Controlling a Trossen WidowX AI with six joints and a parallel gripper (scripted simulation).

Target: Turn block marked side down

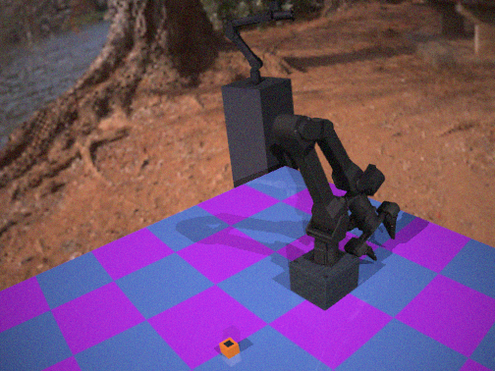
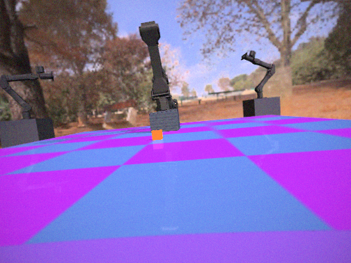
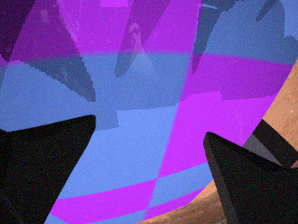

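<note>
Right now the orange block is 500 mm ahead of my gripper tip, 130 mm to the right of it and 10 mm below it.
</note>
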